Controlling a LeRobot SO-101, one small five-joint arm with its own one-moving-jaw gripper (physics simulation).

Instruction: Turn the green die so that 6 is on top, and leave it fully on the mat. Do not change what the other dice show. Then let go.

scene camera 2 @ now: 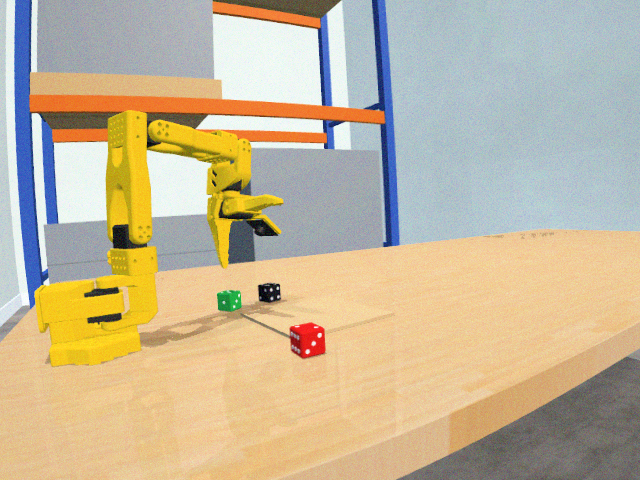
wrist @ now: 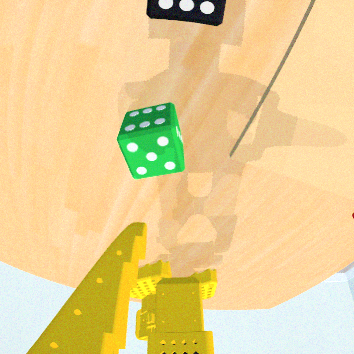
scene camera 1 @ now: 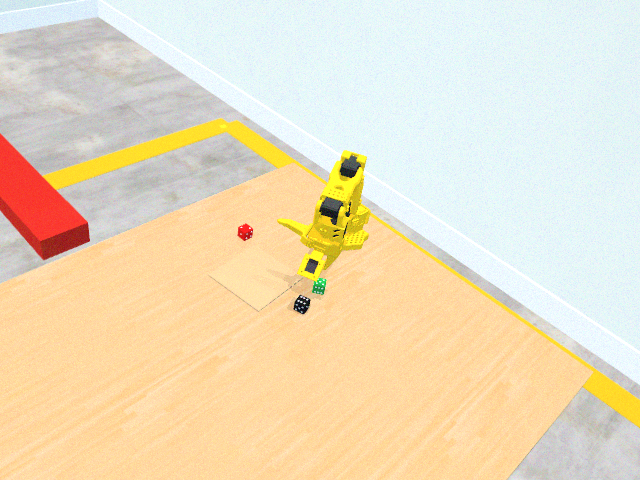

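Note:
The green die lies flat on the table, off the mat and near its corner. Its top shows 5; its 6 is on the side facing away from the arm's base, towards the black die. The thin pale square mat lies beside it. My gripper is fully open and empty. Its fixed jaw points down, with the tip above the table, higher than the green die and apart from it. The moving jaw is swung out of the wrist view.
The black die stands close beyond the green die, off the mat, with 6 on top. The red die stands off the mat on its other side. The arm's base is behind the green die.

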